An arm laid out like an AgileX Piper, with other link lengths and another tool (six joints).
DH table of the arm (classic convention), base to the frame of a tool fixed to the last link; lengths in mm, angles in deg. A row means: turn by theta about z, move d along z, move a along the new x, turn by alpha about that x. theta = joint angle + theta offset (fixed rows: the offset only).
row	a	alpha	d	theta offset
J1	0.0	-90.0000	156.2	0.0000
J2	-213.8	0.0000	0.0	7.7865
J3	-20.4	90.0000	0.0	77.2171
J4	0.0	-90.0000	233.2	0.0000
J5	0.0	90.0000	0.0	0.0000
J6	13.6	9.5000	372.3	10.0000
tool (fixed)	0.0	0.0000	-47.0	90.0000
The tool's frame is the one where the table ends.
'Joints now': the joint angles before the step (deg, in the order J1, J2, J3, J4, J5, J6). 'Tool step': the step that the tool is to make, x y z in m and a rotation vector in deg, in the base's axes. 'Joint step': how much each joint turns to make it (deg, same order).
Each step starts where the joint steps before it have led.
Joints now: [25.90 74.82 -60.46 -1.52 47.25 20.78]
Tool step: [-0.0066 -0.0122 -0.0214 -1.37 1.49 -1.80]
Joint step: [0.01 -0.05 3.90 -2.10 -1.83 2.73]
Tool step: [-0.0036 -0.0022 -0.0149 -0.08 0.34 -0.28]
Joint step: [0.00 -0.02 3.48 -0.33 -3.10 0.66]
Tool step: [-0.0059 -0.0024 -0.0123 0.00 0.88 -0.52]
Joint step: [-0.01 -0.03 2.56 -0.03 -1.71 0.73]
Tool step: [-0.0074 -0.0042 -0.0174 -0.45 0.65 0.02]
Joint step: [0.00 -0.05 3.93 -0.43 -3.10 0.40]
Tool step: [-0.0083 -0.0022 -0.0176 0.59 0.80 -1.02]
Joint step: [-0.02 -0.02 4.28 0.08 -3.75 1.41]
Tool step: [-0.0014 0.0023 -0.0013 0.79 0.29 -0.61]
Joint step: [0.02 -0.02 0.42 0.72 -0.48 0.38]
